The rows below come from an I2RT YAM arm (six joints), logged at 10 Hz.
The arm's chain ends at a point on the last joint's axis. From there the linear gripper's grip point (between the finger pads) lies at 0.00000 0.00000 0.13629 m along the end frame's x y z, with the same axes.
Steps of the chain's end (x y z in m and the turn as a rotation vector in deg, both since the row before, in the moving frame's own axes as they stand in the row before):
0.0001, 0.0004, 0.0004, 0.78, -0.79, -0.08
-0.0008, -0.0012, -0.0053, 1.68, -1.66, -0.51
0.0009, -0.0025, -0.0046, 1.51, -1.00, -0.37
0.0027, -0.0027, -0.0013, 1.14, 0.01, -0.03
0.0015, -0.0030, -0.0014, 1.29, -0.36, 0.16
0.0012, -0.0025, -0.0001, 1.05, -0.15, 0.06
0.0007, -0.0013, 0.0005, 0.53, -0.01, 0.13
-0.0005, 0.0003, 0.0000, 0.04, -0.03, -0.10
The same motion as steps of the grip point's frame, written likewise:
-0.0018, -0.0015, 0.0004, 0.78, -0.79, -0.08
-0.0048, -0.0052, -0.0054, 1.68, -1.66, -0.51
-0.0015, -0.0061, -0.0047, 1.51, -1.00, -0.37
0.0027, -0.0054, -0.0013, 1.14, 0.01, -0.03
0.0006, -0.0061, -0.0014, 1.29, -0.36, 0.16
0.0008, -0.0050, -0.0001, 1.05, -0.15, 0.06
0.0007, -0.0026, 0.0005, 0.53, -0.01, 0.13
-0.0006, 0.0002, 0.0000, 0.04, -0.03, -0.10

